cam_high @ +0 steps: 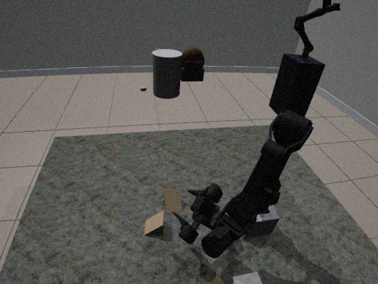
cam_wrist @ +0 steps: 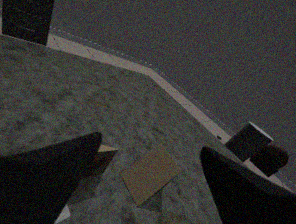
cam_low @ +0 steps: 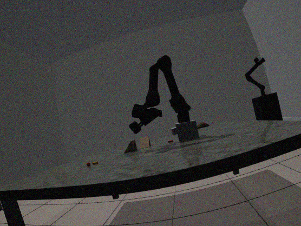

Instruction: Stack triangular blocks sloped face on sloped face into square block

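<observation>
My gripper tip is 130 mm above the tan triangular block, 70 mm short of it and 10 mm to the left of it. Also, from my gripper tip: red cube 320 mm to the left, 220 mm ahead, 140 mm below; yellow cube 280 mm to the left, 200 mm ahead, 150 mm below.
</observation>
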